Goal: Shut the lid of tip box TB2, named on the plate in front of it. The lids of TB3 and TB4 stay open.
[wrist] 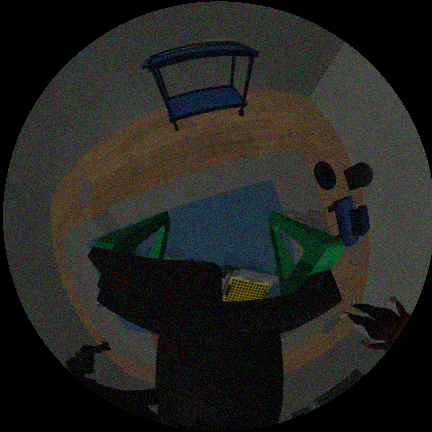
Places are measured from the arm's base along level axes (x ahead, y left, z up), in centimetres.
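Pixels of known places: gripper, fingertip midpoint: (pixel 218 216).
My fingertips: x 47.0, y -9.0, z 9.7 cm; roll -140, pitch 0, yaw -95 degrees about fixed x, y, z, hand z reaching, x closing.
Note:
Behind a point stands the place of what it marks.
My gripper (pixel 218 216) {x 47.0, y -9.0, z 9.7 cm} is open, its two green fingers wide apart above the blue mat (pixel 225 207) {x 51.4, y -11.6, z -19.3 cm}, with no object seen between them. A tip box with a yellow perforated rack (pixel 247 290) {x 27.6, y -15.2, z -13.6 cm} shows low in the view, right of centre, beyond the dark gripper body that hides its near part. A pale, see-through lid (pixel 255 276) {x 35.1, y -15.4, z -4.8 cm} shows along the far side of the rack; its exact angle is hard to tell. No name plate is readable, so I cannot tell which box this is. The other tip boxes do not show clearly.
A blue cart (pixel 210 51) stands far off at the top. A blue device (pixel 345 220) and two black round objects (pixel 325 175) (pixel 358 176) are at the right. Dark claw-like shapes (pixel 382 322) (pixel 86 359) show at the lower right and lower left.

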